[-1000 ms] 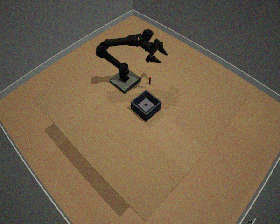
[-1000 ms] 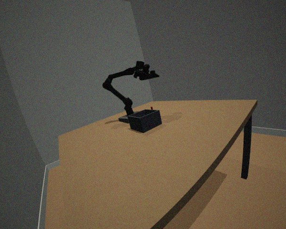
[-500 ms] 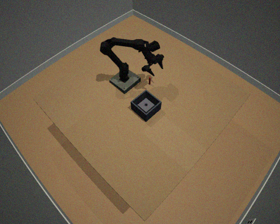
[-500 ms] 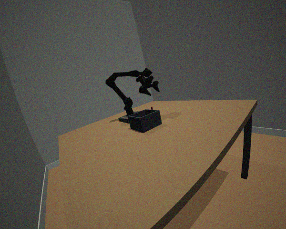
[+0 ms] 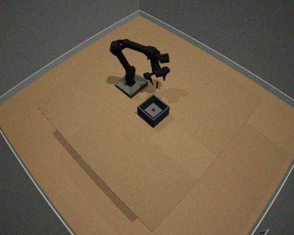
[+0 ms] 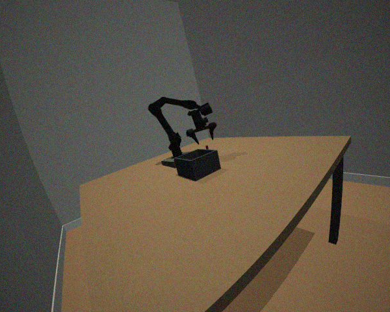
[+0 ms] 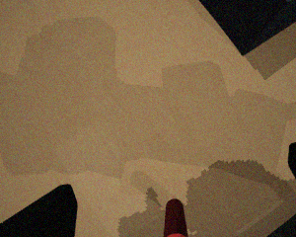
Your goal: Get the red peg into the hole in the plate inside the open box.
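My gripper tip is 30 mm past the red peg, 30 mm to the right of it and 70 mm above it. The rest, counted from my gripper tip: dark box (90 mm ahead, 190 mm to the right, 80 mm below); then grey plate (90 mm ahead, 190 mm to the right, 60 mm below).
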